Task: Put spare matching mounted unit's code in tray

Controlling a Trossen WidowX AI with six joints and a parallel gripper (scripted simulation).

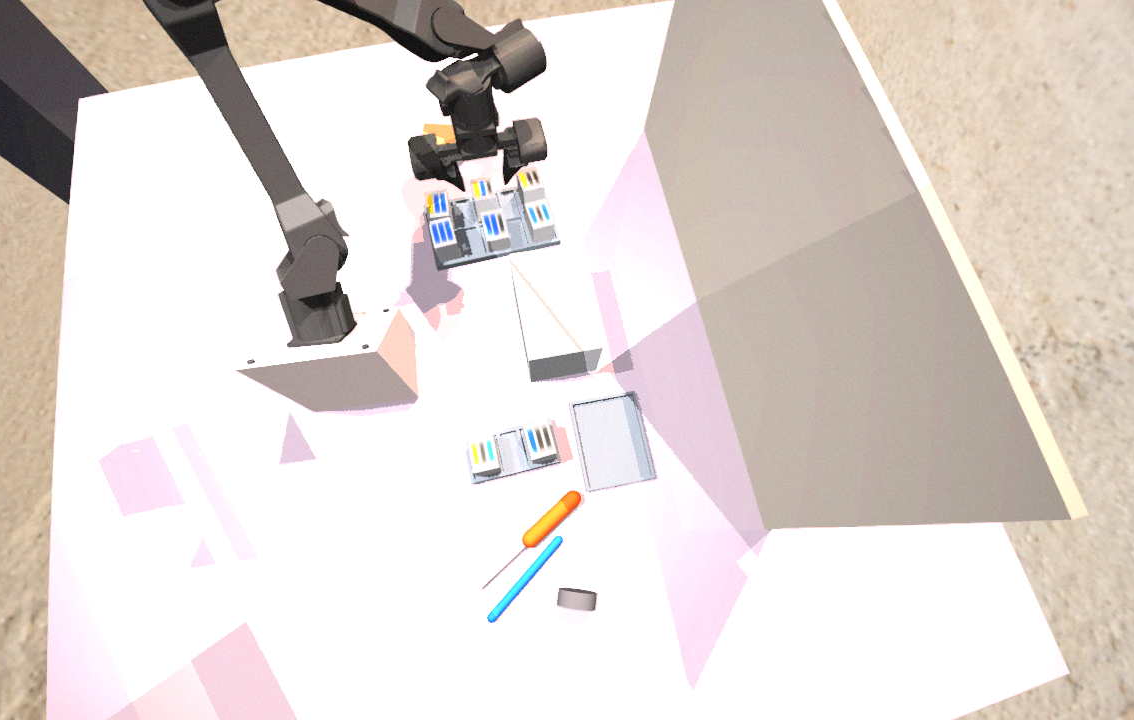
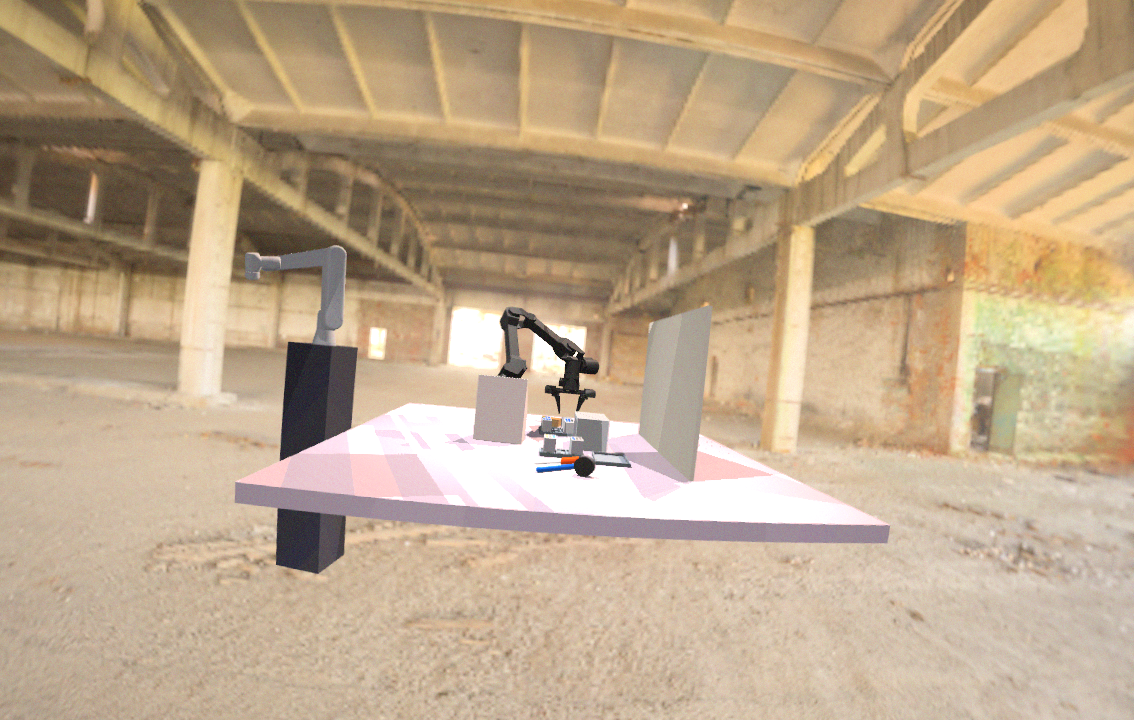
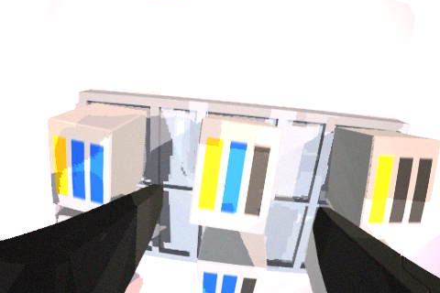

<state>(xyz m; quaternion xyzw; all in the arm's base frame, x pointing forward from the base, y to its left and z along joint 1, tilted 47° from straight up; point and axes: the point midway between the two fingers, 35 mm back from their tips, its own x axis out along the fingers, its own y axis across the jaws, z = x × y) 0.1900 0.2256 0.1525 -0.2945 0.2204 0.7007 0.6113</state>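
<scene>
My gripper tip is now 390 mm to the left of the clear tray, 160 mm short of it and 60 mm above it. Round my gripper tip: mounted unit 200 mm to the right, 90 mm ahead, 20 mm below; holder 400 mm to the right, 60 mm below, 20 mm ahead; tan block 140 mm to the left, 70 mm behind, 50 mm below.
</scene>
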